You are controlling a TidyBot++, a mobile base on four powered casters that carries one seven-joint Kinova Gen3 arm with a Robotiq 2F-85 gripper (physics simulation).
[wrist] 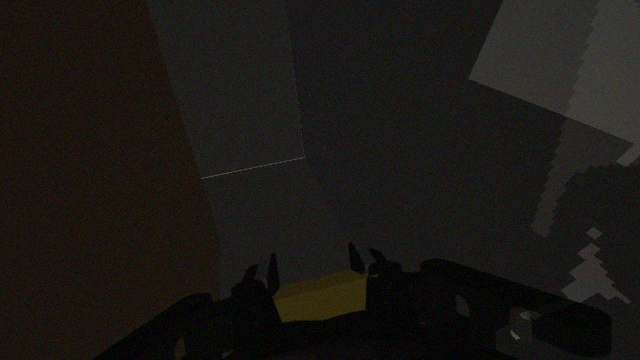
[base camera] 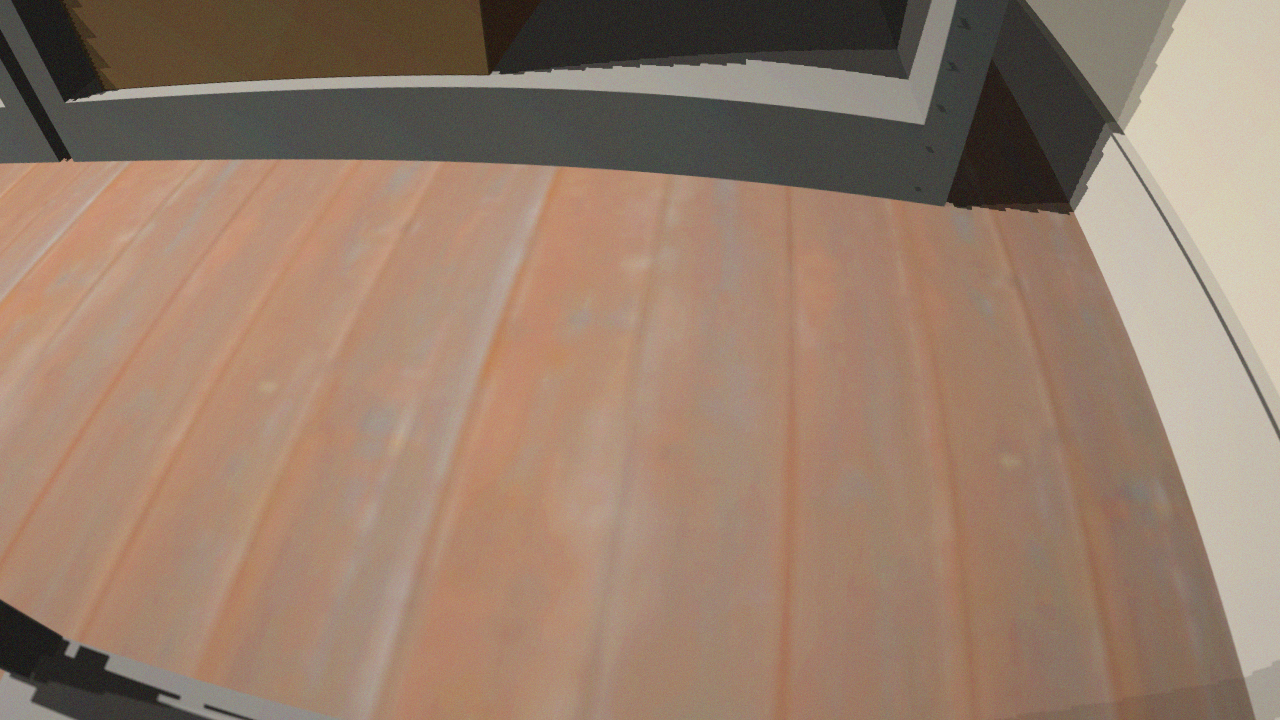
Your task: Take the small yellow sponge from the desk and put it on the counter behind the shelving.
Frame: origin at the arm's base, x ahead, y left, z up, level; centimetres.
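Seen in the pictures: gripper, fingertip midpoint: (wrist: 314, 266).
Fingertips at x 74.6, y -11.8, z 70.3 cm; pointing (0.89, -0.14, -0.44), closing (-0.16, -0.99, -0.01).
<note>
Offsets run from my fingertips to a thing's top centre. "spot": to the spot under its first point. Level surfaces: height alone.
The small yellow sponge @(dx -5.6, dy +0.6, dz +3.5 cm) (wrist: 322, 299) is at the bottom middle of the wrist view, between the two dark fingertips. My gripper (wrist: 314, 266) is shut on it. The wrist view is very dark. In it, the gripper is close to grey shelving panels (wrist: 240, 100), with a brown box @(spot: dx +0.3, dy +7.4, dz +8.1 cm) (wrist: 90, 150) on the left. The shelving (base camera: 501, 125) shows at the top of the base camera view as a grey frame. The counter and the desk cannot be made out in either view, and the gripper does not show in the base camera view.
A brown box (base camera: 295, 40) sits in the shelving's lowest bay. A plank floor @(dz -109.9 cm) (base camera: 626, 402) runs up to the frame. A pale wall (base camera: 1226, 161) with a white baseboard (base camera: 1154, 313) stands at the right. A dark narrow gap (base camera: 1011, 161) lies between the shelving and the wall.
</note>
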